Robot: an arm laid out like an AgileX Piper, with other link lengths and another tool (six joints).
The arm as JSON. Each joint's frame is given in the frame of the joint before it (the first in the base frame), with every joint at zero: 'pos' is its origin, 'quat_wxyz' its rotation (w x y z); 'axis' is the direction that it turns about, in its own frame. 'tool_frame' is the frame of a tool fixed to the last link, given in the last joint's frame.
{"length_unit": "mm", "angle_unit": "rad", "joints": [
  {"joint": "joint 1", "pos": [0.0, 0.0, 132.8], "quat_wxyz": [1.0, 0.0, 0.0, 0.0], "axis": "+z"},
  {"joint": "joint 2", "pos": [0.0, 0.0, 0.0], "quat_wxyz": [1.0, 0.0, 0.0, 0.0], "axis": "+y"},
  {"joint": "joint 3", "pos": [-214.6, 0.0, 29.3], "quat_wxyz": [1.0, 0.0, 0.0, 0.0], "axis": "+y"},
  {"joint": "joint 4", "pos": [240.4, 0.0, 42.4], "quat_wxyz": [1.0, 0.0, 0.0, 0.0], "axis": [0.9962, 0.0, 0.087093]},
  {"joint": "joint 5", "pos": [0.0, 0.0, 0.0], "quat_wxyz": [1.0, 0.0, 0.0, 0.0], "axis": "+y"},
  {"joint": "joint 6", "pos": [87.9, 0.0, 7.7], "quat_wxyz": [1.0, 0.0, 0.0, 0.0], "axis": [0.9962, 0.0, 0.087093]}
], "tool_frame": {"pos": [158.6, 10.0, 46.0], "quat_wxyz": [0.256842, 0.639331, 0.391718, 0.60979]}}
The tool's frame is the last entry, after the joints.
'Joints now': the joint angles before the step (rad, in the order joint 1, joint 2, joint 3, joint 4, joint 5, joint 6). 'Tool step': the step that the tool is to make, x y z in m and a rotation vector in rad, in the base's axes. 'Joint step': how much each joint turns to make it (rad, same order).
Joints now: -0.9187 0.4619 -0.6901 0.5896 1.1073 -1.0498
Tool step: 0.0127 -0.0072 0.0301 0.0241 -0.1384 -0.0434
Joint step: 0.0001 -0.0003 0.0003 0.0904 -0.0996 0.0298
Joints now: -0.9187 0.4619 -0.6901 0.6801 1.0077 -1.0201
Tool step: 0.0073 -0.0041 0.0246 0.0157 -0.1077 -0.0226
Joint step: 0.0000 0.0001 -0.0002 0.0811 -0.0733 0.0042
